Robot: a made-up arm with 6 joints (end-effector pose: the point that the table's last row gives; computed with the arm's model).
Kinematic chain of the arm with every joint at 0, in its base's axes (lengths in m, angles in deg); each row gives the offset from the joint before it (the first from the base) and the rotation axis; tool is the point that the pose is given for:
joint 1: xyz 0 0 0.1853 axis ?
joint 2: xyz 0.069 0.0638 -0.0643 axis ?
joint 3: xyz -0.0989 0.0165 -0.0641 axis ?
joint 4: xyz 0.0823 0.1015 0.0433 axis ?
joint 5: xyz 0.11 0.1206 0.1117 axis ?
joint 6: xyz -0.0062 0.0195 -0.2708 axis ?
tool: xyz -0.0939 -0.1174 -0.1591
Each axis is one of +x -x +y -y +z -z.
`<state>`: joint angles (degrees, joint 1 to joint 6).
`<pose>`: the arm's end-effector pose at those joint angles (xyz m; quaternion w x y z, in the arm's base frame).
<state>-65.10 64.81 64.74 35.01 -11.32 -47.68</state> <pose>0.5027 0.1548 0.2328 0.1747 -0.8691 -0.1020 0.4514</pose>
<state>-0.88 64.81 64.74 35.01 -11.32 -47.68</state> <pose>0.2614 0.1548 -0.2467 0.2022 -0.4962 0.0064 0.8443</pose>
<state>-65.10 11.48 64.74 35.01 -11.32 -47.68</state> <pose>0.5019 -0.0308 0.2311 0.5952 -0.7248 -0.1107 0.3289</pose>
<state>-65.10 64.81 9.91 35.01 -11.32 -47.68</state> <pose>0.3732 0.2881 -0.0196 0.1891 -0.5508 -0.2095 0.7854</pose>
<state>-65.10 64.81 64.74 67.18 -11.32 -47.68</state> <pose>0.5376 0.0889 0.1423 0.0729 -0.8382 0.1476 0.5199</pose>
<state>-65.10 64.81 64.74 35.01 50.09 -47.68</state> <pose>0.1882 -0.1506 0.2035 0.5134 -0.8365 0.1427 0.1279</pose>
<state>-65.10 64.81 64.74 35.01 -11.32 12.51</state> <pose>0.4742 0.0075 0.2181 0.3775 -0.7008 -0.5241 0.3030</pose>
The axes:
joint 1: +y
joint 2: +z
joint 3: -x
joint 4: +z
joint 5: +y
joint 6: -z

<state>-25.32 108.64 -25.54 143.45 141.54 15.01</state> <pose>0.0688 0.1290 0.6581 0.2058 0.6845 0.6169 -0.3295</pose>
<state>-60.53 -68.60 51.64 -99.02 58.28 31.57</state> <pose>0.5686 0.0645 0.3351 0.1311 -0.5670 -0.0396 0.8122</pose>
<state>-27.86 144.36 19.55 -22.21 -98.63 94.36</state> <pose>-0.4117 0.2739 -0.1104 0.5677 0.6964 0.0136 0.4388</pose>
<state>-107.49 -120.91 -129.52 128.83 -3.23 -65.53</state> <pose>-0.2860 0.1535 0.3045 0.0990 0.7042 0.4646 0.5277</pose>
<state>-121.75 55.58 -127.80 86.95 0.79 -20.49</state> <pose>-0.1083 0.1336 0.0564 0.3098 -0.0063 0.2477 -0.9179</pose>
